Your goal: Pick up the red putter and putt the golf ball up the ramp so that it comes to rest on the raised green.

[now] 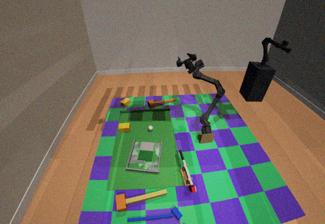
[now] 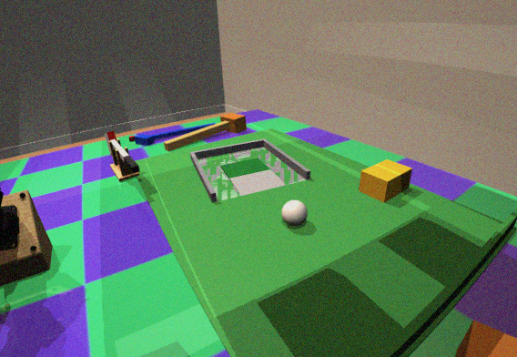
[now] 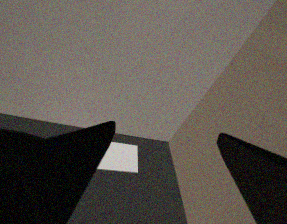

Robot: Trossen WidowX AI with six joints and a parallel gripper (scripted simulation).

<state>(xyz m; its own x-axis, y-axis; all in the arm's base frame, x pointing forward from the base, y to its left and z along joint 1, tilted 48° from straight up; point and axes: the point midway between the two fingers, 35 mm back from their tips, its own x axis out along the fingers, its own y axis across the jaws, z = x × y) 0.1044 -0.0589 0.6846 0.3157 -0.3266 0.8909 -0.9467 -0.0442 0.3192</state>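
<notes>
The red putter lies 20 mm ahead of my gripper tip, 870 mm to the left of it and 420 mm below it. The rest, counted from my gripper tip: blue putter: 210 mm ahead, 1120 mm to the left, 470 mm below; then white golf ball: 280 mm ahead, 470 mm to the left, 460 mm below; then wooden stand: 20 mm ahead, 880 mm to the left, 450 mm below.
</notes>
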